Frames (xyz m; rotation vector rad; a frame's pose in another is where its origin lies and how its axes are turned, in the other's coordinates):
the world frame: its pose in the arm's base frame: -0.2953 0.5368 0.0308 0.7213 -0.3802 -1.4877
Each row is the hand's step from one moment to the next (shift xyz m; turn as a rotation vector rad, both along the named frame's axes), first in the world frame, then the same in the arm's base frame.
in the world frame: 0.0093 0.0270 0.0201 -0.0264 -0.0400 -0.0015
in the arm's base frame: 0.0084 -0.0150 0.0304 -0.0316 0.0289 -0.0216
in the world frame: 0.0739 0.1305 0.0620 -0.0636 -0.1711 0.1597
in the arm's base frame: 0.0655 -0.0936 0.1152 -0.2380 0.0419 0.0207
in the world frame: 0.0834 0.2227 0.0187 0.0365 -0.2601 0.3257
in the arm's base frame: 0.1644 -0.1006 0.1406 -0.4046 -0.0831 0.0666
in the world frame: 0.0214 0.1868 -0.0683 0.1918 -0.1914 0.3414
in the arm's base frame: 0.1880 -0.0201 0.0653 -0.3502 -0.2428 0.0918
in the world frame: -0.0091 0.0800 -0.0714 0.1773 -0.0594 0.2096
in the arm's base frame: 0.1061 0.0177 0.0004 -0.1660 -0.2112 0.0819
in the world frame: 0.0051 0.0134 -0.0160 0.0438 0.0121 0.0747
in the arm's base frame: 0.0209 -0.0027 -0.0042 -0.0353 -0.0586 0.0544
